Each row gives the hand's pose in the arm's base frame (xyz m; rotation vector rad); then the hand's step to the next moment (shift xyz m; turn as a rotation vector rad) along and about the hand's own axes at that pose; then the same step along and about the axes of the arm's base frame.
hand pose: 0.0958 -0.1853 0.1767 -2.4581 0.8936 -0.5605
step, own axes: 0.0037 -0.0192 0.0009 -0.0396 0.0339 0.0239
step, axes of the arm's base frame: 0.0124 0.0108 0.0105 -0.0321 0.0104 -0.0463
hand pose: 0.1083 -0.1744 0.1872 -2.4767 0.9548 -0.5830
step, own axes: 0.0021 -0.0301 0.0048 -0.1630 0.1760 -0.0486
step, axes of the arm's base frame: 0.0197 0.0200 0.0121 -0.2276 -0.0160 -0.0887
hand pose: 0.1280 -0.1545 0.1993 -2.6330 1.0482 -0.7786
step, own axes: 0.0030 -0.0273 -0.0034 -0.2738 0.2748 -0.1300
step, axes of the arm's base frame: 0.0158 0.0178 0.0141 -0.3964 -0.0113 -0.1006
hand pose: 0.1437 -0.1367 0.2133 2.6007 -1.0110 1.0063
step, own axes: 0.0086 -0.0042 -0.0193 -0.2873 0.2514 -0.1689
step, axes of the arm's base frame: -0.0029 0.0060 0.0205 -0.4091 0.0284 -0.0782
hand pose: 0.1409 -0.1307 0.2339 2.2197 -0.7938 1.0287
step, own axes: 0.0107 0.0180 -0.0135 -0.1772 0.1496 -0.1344
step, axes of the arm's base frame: -0.0134 -0.0056 0.0203 -0.2626 0.0421 -0.0330
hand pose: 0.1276 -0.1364 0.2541 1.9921 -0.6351 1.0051
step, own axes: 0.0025 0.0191 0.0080 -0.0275 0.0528 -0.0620
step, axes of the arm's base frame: -0.0088 -0.0174 0.0073 -0.0793 0.0242 0.0226
